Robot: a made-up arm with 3 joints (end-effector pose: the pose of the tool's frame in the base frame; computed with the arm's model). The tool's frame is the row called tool.
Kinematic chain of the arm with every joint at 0, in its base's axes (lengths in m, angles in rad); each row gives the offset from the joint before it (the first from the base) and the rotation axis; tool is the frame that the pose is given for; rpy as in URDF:
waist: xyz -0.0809 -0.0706 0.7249 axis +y
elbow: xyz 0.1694 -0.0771 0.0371 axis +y
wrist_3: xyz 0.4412 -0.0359 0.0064 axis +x
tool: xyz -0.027 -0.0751 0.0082 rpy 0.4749 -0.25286 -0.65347
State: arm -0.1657 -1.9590 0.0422
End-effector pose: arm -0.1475 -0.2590 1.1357 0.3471 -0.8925 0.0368 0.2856
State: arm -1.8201 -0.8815 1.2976
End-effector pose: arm -0.5063 -0.2118 1.1140 0.4847 -0.6065 0.6112 0.1539
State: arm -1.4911 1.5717 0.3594
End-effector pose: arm 0.3075 -0.2568 0.8511 0.3309 -0.1022 -0.3246 0.8802
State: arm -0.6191 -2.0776 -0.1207
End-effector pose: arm -0.3485 -0.2572 1.0104 0.2904 -0.9548 0.0632 0.0031
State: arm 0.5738 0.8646 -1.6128
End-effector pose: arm 0.2166 -0.1723 0.2642 -0.4439 0.2549 0.3131 0.8000
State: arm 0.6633 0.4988 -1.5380
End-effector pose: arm 0.3150 -0.1779 0.3022 -0.4653 0.1550 0.2225 0.8426
